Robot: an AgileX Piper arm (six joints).
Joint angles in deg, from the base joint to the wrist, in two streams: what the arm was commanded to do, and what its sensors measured. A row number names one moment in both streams.
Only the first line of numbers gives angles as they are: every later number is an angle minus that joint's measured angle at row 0.
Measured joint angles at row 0:
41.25 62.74 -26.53 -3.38 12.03 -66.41
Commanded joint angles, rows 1 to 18:
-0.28 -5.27 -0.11 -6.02 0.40 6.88
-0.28 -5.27 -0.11 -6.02 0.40 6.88
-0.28 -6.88 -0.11 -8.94 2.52 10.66
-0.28 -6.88 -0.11 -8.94 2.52 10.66
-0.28 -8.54 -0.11 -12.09 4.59 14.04
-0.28 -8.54 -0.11 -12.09 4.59 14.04
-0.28 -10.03 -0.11 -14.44 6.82 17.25
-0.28 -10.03 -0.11 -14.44 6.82 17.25
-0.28 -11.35 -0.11 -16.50 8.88 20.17
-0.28 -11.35 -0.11 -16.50 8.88 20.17
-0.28 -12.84 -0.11 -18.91 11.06 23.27
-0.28 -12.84 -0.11 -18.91 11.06 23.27
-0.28 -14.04 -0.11 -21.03 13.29 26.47
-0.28 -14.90 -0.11 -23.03 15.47 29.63
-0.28 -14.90 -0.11 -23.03 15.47 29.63
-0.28 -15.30 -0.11 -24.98 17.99 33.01
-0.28 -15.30 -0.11 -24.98 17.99 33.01
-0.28 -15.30 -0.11 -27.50 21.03 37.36
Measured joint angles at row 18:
0.00 -14.38 0.29 -22.06 19.60 31.52
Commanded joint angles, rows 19 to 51:
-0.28 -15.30 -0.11 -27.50 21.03 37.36
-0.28 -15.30 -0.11 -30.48 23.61 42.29
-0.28 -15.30 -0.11 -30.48 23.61 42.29
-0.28 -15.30 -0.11 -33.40 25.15 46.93
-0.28 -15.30 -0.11 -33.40 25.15 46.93
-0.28 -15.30 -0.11 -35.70 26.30 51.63
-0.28 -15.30 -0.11 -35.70 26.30 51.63
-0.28 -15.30 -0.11 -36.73 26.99 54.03
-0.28 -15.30 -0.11 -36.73 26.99 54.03
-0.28 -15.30 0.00 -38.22 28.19 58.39
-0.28 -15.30 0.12 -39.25 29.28 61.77
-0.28 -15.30 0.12 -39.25 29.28 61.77
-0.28 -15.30 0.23 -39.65 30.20 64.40
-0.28 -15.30 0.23 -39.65 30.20 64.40
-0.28 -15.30 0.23 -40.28 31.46 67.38
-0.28 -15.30 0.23 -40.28 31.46 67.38
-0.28 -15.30 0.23 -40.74 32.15 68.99
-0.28 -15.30 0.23 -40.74 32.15 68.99
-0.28 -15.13 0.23 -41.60 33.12 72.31
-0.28 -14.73 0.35 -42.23 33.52 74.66
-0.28 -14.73 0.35 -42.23 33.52 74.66
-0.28 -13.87 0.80 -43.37 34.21 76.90
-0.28 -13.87 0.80 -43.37 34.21 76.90
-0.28 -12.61 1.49 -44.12 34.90 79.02
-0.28 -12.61 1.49 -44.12 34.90 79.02
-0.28 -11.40 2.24 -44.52 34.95 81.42
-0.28 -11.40 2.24 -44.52 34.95 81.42
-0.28 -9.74 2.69 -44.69 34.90 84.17
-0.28 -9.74 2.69 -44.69 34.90 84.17
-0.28 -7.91 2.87 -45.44 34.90 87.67
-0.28 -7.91 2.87 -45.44 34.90 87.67
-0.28 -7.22 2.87 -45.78 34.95 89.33
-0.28 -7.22 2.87 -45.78 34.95 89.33
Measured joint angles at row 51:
0.00 -8.94 2.98 -40.68 35.01 84.80
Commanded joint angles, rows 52 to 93:
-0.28 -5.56 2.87 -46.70 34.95 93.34
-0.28 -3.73 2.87 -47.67 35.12 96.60
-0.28 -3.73 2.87 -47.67 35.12 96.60
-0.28 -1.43 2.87 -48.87 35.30 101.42
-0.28 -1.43 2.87 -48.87 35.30 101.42
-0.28 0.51 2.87 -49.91 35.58 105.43
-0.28 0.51 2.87 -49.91 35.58 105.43
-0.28 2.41 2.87 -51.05 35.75 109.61
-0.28 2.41 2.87 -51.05 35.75 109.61
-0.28 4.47 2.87 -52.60 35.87 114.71
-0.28 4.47 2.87 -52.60 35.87 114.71
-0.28 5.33 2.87 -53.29 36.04 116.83
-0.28 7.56 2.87 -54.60 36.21 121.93
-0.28 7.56 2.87 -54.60 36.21 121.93
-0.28 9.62 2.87 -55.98 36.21 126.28
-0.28 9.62 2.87 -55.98 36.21 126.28
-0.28 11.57 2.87 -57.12 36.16 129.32
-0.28 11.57 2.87 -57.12 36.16 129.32
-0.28 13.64 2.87 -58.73 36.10 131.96
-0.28 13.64 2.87 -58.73 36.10 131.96
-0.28 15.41 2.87 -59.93 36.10 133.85
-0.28 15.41 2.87 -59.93 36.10 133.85
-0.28 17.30 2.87 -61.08 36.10 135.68
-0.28 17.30 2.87 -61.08 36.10 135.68
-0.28 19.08 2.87 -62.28 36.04 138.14
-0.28 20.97 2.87 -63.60 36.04 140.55
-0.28 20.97 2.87 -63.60 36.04 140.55
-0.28 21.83 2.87 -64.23 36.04 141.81
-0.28 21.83 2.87 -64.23 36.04 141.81
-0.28 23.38 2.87 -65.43 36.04 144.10
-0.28 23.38 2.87 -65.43 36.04 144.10
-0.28 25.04 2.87 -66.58 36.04 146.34
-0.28 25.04 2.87 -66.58 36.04 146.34
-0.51 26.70 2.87 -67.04 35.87 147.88
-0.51 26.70 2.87 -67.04 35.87 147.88
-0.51 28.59 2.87 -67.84 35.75 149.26
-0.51 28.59 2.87 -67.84 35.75 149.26
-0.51 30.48 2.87 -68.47 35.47 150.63
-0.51 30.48 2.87 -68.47 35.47 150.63
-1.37 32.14 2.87 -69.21 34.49 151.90
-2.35 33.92 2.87 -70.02 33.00 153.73
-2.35 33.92 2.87 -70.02 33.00 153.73
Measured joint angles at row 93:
-1.09 31.91 3.04 -66.41 30.77 151.32
